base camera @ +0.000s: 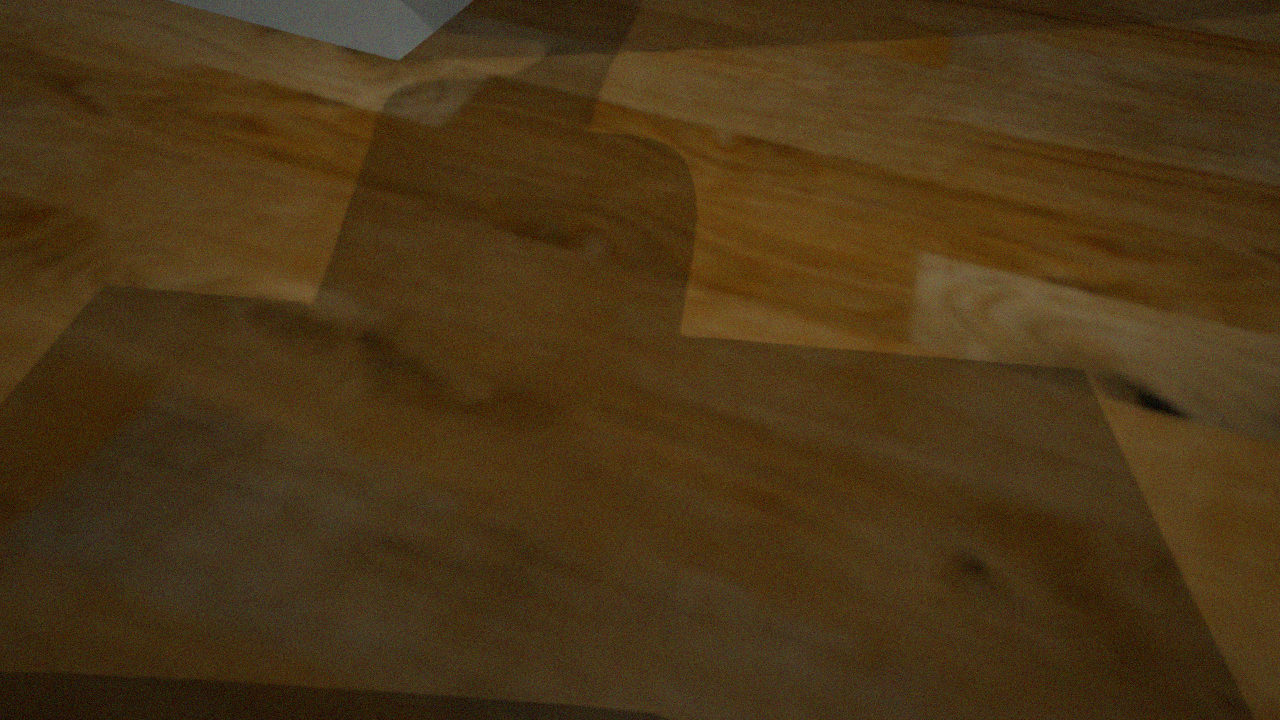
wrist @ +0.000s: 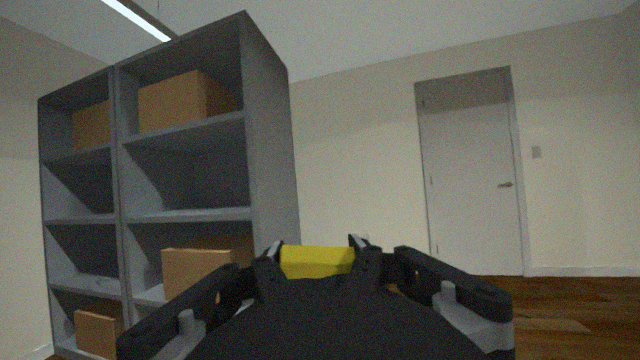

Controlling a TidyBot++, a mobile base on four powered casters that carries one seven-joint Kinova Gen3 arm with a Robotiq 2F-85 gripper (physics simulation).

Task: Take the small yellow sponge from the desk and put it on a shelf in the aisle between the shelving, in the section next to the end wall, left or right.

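Places are measured from the arm's base along level axes (x left, y ahead, z down), in millimetres.
Pixels of known places: gripper, between the fingertips: (wrist: 316, 248).
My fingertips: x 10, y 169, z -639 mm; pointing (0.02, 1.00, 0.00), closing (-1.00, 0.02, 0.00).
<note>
Behind a point stands the place of what it marks.
The small yellow sponge (wrist: 317, 261) @[x 9, y 133, z -642 mm] is between the fingertips of my gripper (wrist: 316, 248) @[x 10, y 169, z -639 mm] in the wrist view, and the gripper is shut on it. A grey shelving unit (wrist: 272, 145) @[x 215, y 939, z -915 mm] stands on the left of the wrist view, with two sections side by side. The section farther left is nearer the left wall (wrist: 19, 210) @[x 2081, y 1200, z -684 mm]. Cardboard boxes (wrist: 167, 102) @[x 757, y 940, z -1194 mm] (wrist: 196, 272) @[x 642, y 908, z -303 mm] (wrist: 96, 332) @[x 1527, y 1157, z 157 mm] stand on some of its shelves. The middle shelf (wrist: 187, 215) @[x 653, y 893, z -593 mm] of the nearer section bears no box. The desk does not show.
A door (wrist: 470, 185) @[x -1582, y 1777, z -543 mm] in the pale wall (wrist: 360, 160) @[x -539, y 2089, z -926 mm] is at the right of the wrist view. The wooden floor (base camera: 805, 250) @[x -123, y 544, z 397 mm] (wrist: 575, 305) @[x -1883, y 1245, z 396 mm] carries shadows in the base view. The lower corner of a pale grey block or panel (base camera: 384, 26) @[x 268, y 782, z 365 mm] shows at the base view's top left.
</note>
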